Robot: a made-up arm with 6 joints.
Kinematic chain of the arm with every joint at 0, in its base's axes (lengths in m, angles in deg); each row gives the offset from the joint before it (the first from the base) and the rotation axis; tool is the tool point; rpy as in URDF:
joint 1: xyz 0 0 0.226 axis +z
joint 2: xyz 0 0 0 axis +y
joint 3: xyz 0.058 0 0.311 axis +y
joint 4: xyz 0.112 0 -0.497 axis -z
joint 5: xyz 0 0 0 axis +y
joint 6: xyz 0.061 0 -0.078 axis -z
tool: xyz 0 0 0 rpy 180 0 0
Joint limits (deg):
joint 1: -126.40..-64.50
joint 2: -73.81..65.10
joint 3: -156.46..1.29
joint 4: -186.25..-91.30
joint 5: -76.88..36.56
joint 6: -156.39..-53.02
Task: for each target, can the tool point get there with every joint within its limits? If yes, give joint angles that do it. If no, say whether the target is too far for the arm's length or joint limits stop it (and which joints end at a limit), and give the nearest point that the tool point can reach.
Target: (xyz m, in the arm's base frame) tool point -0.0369 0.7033 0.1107
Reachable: no: joint limits stop it (at a limit: joint 2, joint 3, joint 4, joint 5) | nearest point -0.0371 0.7077 0.5749 | short by 0.464 m
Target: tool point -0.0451 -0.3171 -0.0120
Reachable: yes | joints -104.16 9.80 -25.53 -149.04 -3.55 -66.63
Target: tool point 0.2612 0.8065 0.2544
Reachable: no: joint limits stop it (at a limit: joint 2, joint 3, joint 4, joint 5) | nearest point 0.2183 0.6742 0.5749 | short by 0.349 m
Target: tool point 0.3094 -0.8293 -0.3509
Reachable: no: too far | nearest point 0.2475 -0.6633 -0.1502 | short by 0.268 m
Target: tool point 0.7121 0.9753 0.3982
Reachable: no: too far | nearest point 0.4791 0.6561 0.6633 | short by 0.476 m
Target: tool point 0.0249 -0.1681 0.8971
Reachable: yes | joints -89.50 -41.82 -96.44 -165.93 -38.37 -122.65
